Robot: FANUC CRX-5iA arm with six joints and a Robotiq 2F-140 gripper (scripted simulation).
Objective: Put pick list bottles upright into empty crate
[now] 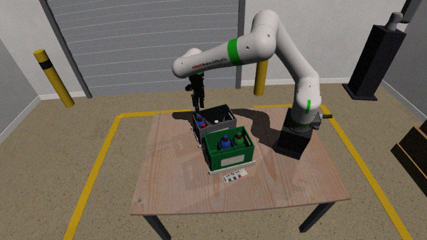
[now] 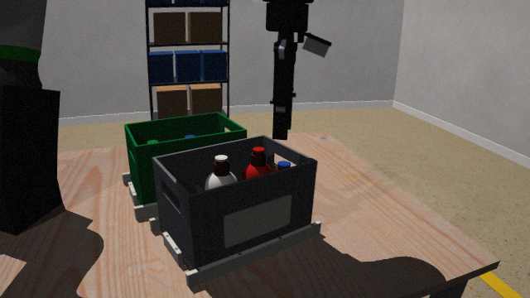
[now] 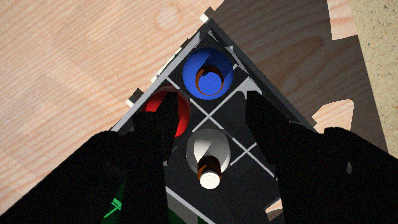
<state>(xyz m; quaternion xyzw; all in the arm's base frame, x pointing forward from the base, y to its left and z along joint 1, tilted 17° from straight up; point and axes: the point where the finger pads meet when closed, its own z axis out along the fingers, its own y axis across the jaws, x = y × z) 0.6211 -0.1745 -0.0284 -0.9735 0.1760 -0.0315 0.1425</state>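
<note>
My gripper is now 1 cm short of the blue-label bottle and 17 cm above it. Round my hand: red-label bottle 3 cm behind, 8 cm to the left, 17 cm below; dark grey crate 9 cm behind, 17 cm below; white-label bottle 12 cm behind, 4 cm to the left, 17 cm below.
</note>
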